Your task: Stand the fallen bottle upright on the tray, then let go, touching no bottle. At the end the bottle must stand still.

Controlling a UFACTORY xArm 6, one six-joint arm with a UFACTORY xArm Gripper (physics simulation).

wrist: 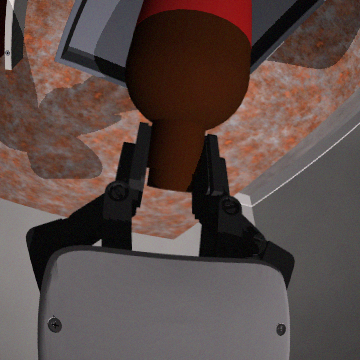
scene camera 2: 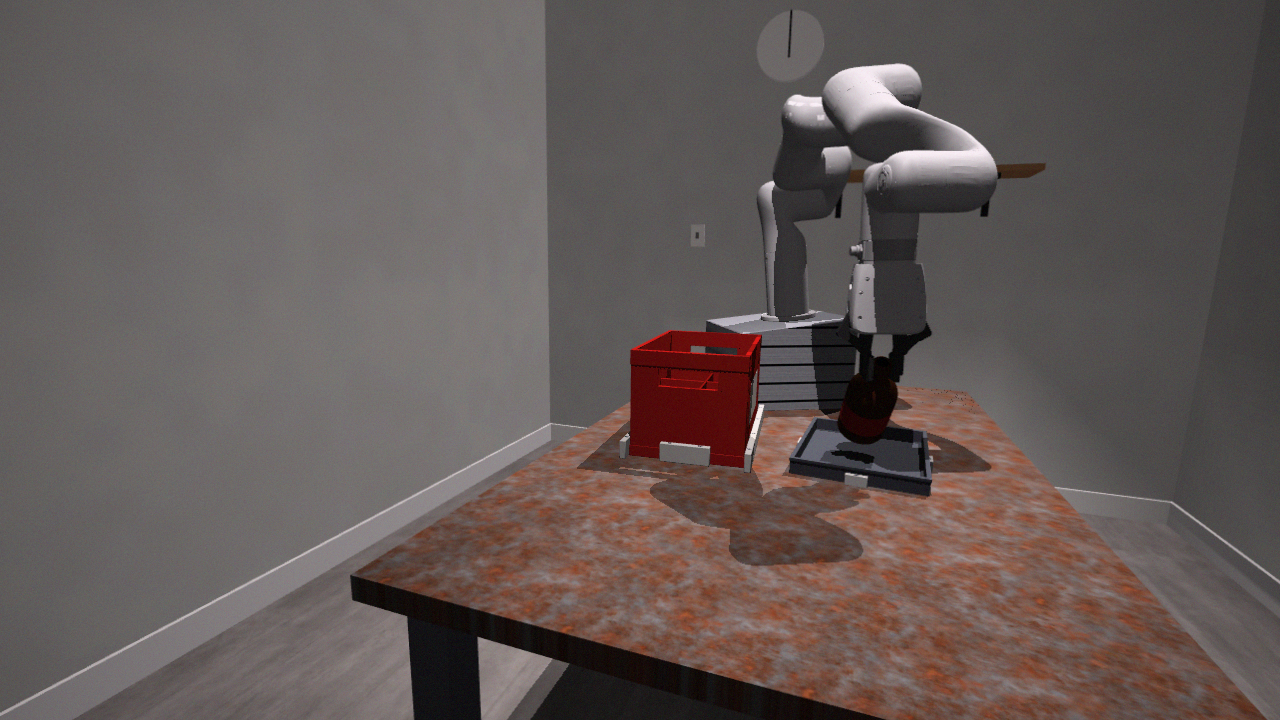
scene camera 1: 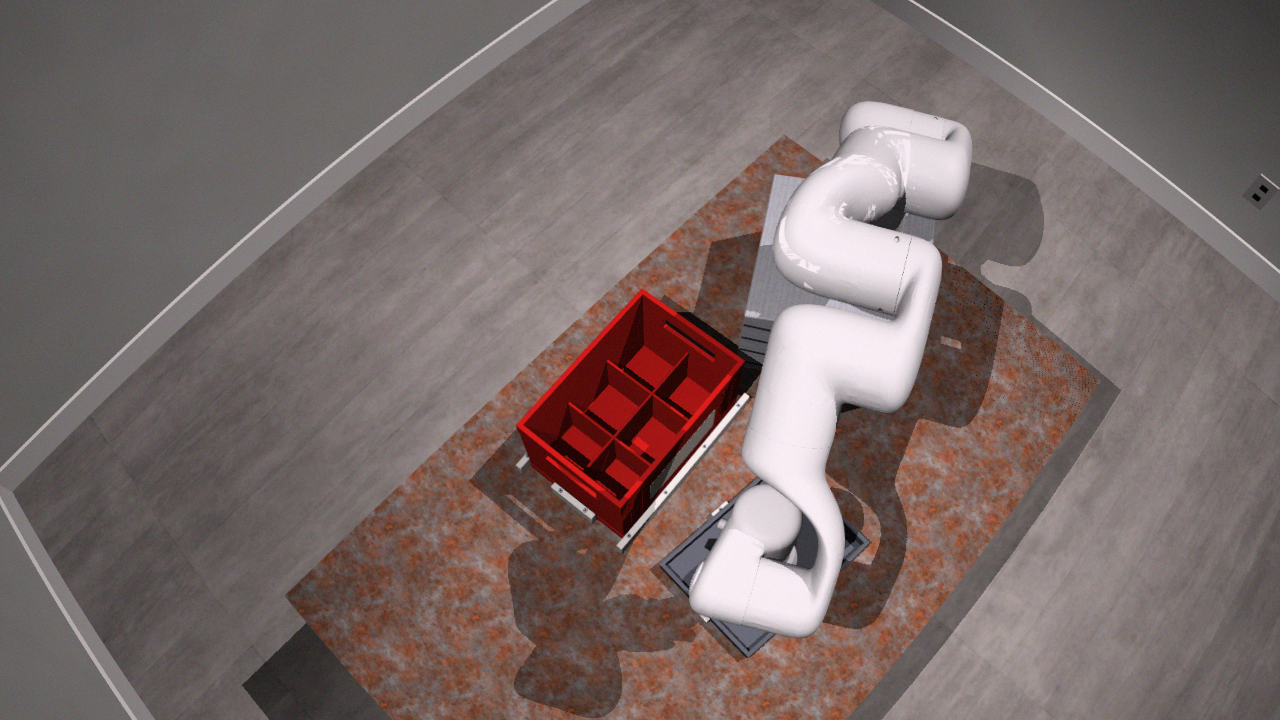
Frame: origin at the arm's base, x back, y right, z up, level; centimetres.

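Seen in the pictures: gripper, between the fingertips: [wrist: 173,143] [scene camera 2: 880,380]; arm's base, origin of its link: [scene camera 2: 788,317].
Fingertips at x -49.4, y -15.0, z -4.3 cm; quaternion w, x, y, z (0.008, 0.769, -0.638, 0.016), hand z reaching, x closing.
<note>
Pixels of each thing's middle, then the offset from my fingertips to it. Level surfaces: height alone.
- dark brown bottle, middle of its body: [wrist: 188,60] [scene camera 2: 870,396] dx +4.0, dy +0.6, dz -3.4 cm
- grey tray, middle of its body: [scene camera 1: 765,556] [scene camera 2: 862,450] dx +7.1, dy +0.7, dz -13.2 cm
- red divided crate, middle of its body: [scene camera 1: 633,416] [scene camera 2: 701,389] dx +9.8, dy +28.3, dz -5.8 cm
- rust-mottled table, height of its surface: dz -14.5 cm
A dark brown bottle [scene camera 2: 868,407] [wrist: 187,65] with a red label hangs from my gripper [scene camera 2: 881,371] [wrist: 173,143], which is shut on its neck. In the scene camera 2 view the bottle leans, its neck up and right and its base down and left, over the back part of the tray. The grey tray [scene camera 1: 687,555] [scene camera 2: 899,481] [wrist: 92,27] is shallow, with a raised rim, on the table. Whether the bottle's base touches the tray I cannot tell. The arm hides the bottle and gripper in the scene camera 1 view.
A red divided crate [scene camera 1: 617,514] [scene camera 2: 689,416] stands beside the tray, inside white guide rails [scene camera 1: 684,470] [scene camera 2: 684,453]. A grey ridged block [scene camera 1: 760,291] [scene camera 2: 796,376] under the arm's base stands behind. All are on the rust-mottled table [scene camera 1: 429,555] [scene camera 2: 895,573] [wrist: 300,100].
</note>
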